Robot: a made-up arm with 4 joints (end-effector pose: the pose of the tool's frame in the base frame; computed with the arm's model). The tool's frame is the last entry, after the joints.
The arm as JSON. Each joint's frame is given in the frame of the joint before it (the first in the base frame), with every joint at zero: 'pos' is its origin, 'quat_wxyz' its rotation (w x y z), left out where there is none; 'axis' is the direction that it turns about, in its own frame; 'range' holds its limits. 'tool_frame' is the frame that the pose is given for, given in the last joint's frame.
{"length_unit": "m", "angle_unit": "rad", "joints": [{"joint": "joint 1", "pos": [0.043, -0.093, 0.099], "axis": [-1.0, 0.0, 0.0], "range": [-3.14, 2.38]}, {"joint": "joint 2", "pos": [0.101, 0.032, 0.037], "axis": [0.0, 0.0, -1.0], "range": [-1.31, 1.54]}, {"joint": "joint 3", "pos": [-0.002, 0.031, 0.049], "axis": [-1.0, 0.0, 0.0], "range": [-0.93, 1.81]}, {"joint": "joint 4", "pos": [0.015, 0.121, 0.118], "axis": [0.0, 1.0, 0.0], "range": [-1.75, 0.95]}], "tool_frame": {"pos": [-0.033, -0.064, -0.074], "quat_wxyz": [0.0, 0.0, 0.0, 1.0]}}
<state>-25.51 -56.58 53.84 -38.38</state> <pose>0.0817 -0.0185 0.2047 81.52 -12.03 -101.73</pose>
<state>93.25 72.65 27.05 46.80</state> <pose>0.2428 0.0409 -0.0382 -17.34 55.98 62.57</pose>
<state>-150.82 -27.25 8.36 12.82</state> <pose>0.0688 -0.2441 0.0341 32.24 150.16 -55.57</pose>
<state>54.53 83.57 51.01 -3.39</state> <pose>0.2413 -0.0034 0.0908 -4.40 79.87 58.66</pose>
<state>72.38 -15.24 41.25 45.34</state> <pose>0.0485 0.0607 -0.0029 38.71 130.35 77.90</pose>
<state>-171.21 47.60 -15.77 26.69</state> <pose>0.1605 -0.2314 -0.0473 -61.83 151.46 24.21</pose>
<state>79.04 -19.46 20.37 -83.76</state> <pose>0.1852 0.0743 -0.0362 48.10 -60.99 -70.05</pose>
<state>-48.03 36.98 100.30 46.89</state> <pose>0.1599 0.0031 0.2261 96.73 54.54 103.15</pose>
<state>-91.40 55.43 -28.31 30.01</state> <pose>0.1535 -0.2705 0.1971 56.54 -135.99 59.18</pose>
